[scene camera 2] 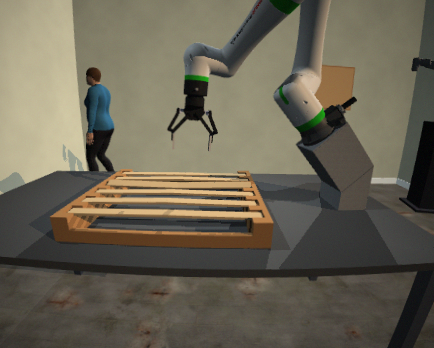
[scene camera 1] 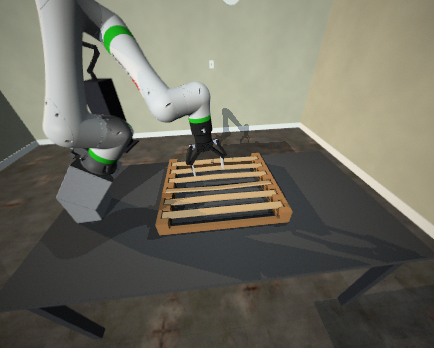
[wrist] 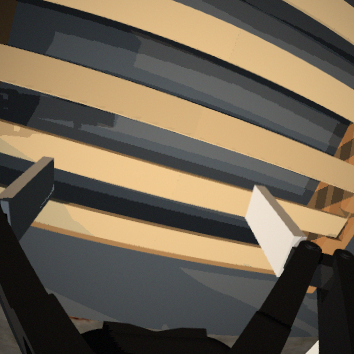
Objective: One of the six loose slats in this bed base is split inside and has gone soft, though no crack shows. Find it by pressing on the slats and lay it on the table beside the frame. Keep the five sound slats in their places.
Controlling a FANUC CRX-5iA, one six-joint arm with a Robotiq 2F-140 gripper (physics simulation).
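Note:
The wooden bed frame (scene camera 1: 225, 226) (scene camera 2: 165, 239) lies on the dark table (scene camera 1: 150, 267) (scene camera 2: 30, 247), with six pale slats across it. The end slat nearest scene camera 1 (scene camera 1: 225, 209) and the opposite end slat (scene camera 2: 165, 213) rest on the side rails. The fourth slat from the far end in scene camera 1 (scene camera 1: 220, 187) (scene camera 2: 180, 184) looks narrower there and taller in scene camera 2, as if tipped about its length. My gripper (scene camera 1: 208, 171) (scene camera 2: 191, 148) (wrist: 153, 189) is open and empty, pointing down above the slats at the far end in scene camera 1.
The grey robot pedestal (scene camera 1: 85, 195) (scene camera 2: 350, 170) stands beside the frame. A person in a blue top (scene camera 2: 100, 110) stands beyond the table. A tan board (scene camera 2: 340, 85) shows behind the arm.

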